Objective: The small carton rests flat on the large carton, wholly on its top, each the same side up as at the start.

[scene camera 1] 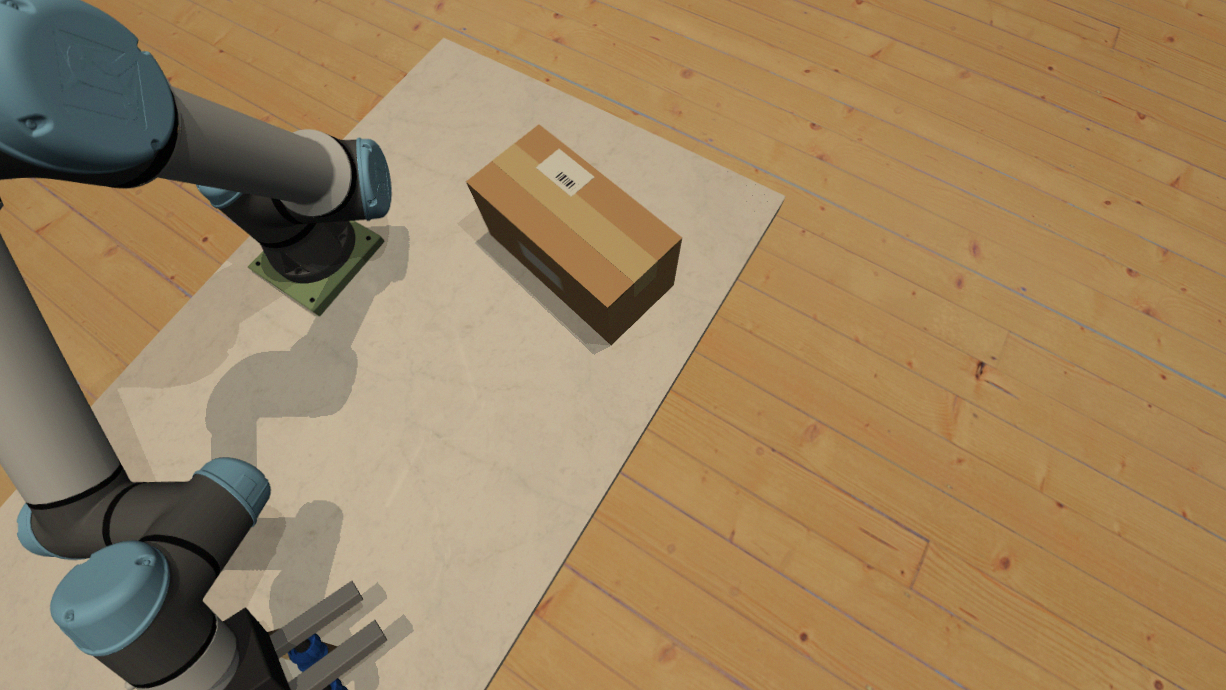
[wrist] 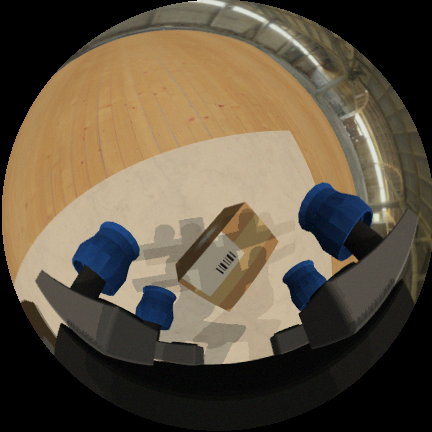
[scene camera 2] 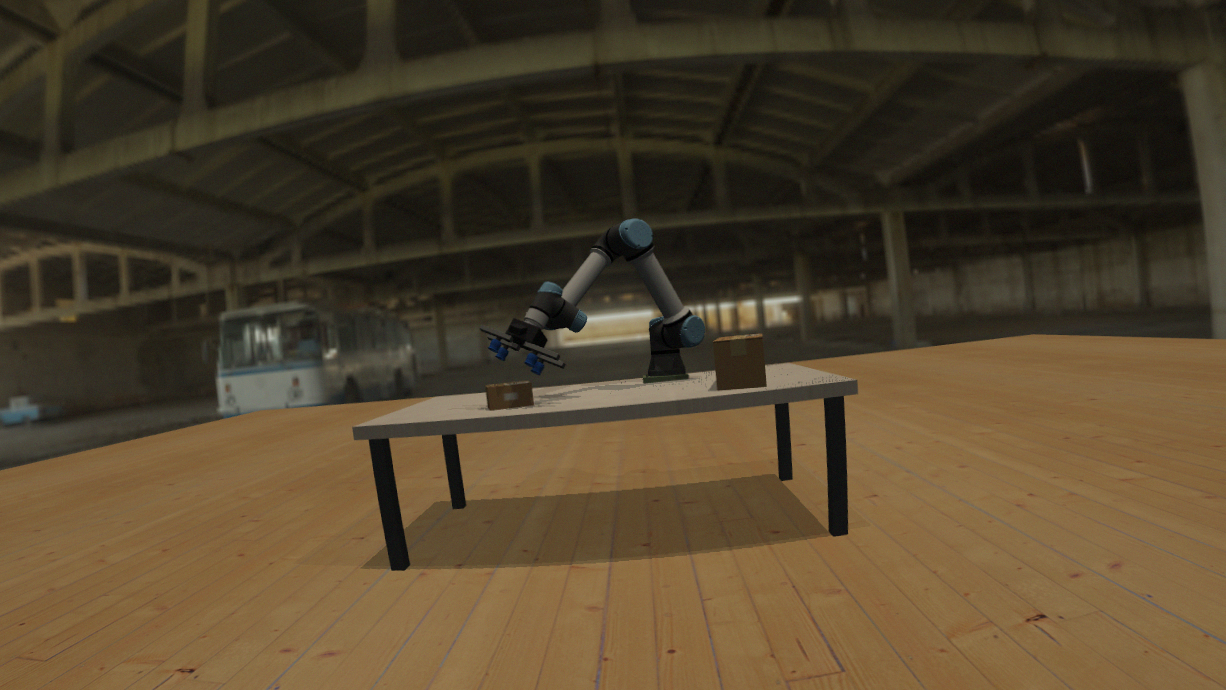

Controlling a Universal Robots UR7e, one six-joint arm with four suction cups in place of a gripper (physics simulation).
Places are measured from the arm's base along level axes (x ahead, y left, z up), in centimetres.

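Where they show: hand, its tool point: point(wrist: 223, 267) point(scene camera 2: 514, 361); arm's base, origin of its link: point(scene camera 1: 314, 246) point(scene camera 2: 666, 374).
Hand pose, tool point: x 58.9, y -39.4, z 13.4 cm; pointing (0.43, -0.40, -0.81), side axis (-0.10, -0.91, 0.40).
Observation:
Each offset is from my tool point to the top centre of the thing.
The small carton {dz -7.4, dx -3.6, dy -4.8 cm} point(scene camera 2: 509, 396) point(wrist: 227, 260) lies flat on the left part of the table, its white barcode label facing up in the wrist view. In scene camera 1 it is almost wholly hidden by the gripper and the lower edge. The large carton {dz +0.4, dx -22.3, dy +70.9 cm} point(scene camera 1: 557, 214) point(scene camera 2: 740, 364) stands on the table's other end, taped top with barcode label up. My gripper point(scene camera 1: 320, 667) point(scene camera 2: 515, 354) point(wrist: 225, 268) is open, its four blue suction cups holding nothing. It hangs tilted above the small carton, with a gap between them. Its shadow falls on and around the small carton.
The pale table point(scene camera 1: 514, 428) point(scene camera 2: 600, 414) carries both cartons and the arm's green base plate point(scene camera 1: 319, 300) point(scene camera 2: 665, 378). The base stands between the cartons, nearer the large one. The large carton stands close to the table's edge. Wooden floor point(scene camera 1: 943, 342) surrounds the table.

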